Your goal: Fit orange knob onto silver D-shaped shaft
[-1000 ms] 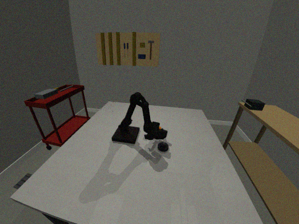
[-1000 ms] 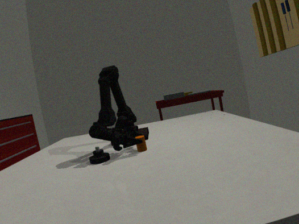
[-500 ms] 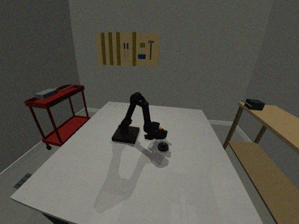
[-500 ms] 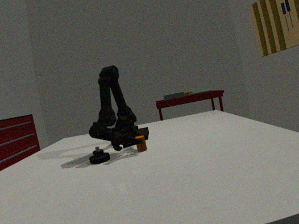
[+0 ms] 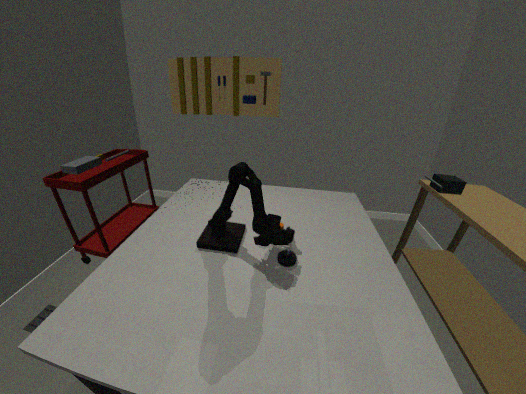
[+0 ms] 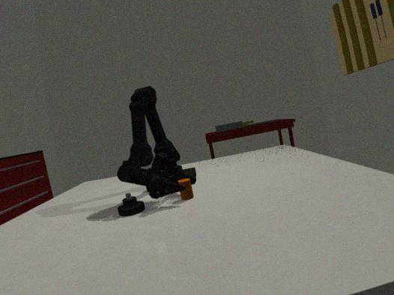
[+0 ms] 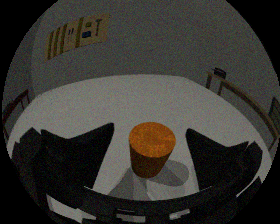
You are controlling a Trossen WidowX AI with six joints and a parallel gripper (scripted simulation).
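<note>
Right now my gripper tip is 10 mm past the orange knob and 20 mm to the left of it. From my gripper tip the other things lie so: black round pedestal 200 mm to the right, 20 mm below.
</note>
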